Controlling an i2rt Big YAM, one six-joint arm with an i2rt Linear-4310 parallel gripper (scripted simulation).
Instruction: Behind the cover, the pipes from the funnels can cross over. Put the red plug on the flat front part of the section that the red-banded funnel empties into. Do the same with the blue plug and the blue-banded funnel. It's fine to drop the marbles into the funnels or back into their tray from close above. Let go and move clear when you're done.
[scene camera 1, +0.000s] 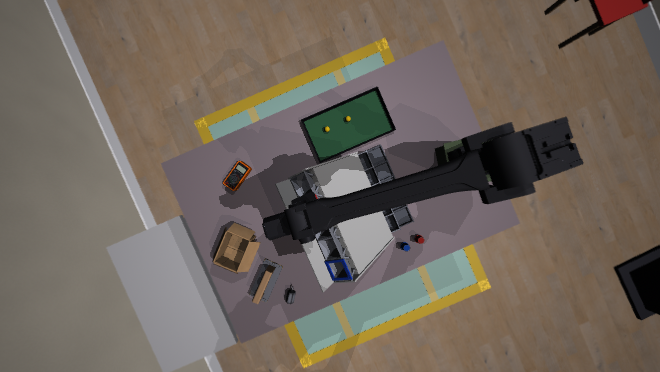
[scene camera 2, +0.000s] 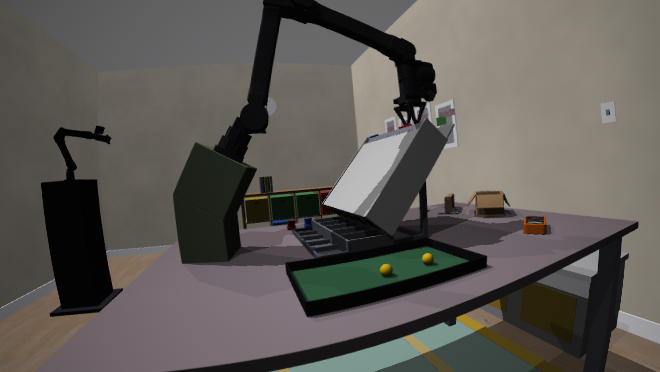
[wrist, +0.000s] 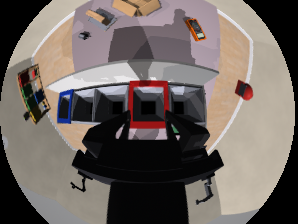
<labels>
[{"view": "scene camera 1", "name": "green tray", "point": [370, 119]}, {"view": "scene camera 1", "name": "cardboard box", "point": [229, 253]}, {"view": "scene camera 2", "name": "my gripper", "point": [411, 126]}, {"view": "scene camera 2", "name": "green tray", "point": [357, 273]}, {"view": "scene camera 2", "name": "cardboard box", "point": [487, 205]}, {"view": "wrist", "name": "my gripper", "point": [147, 113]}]
</labels>
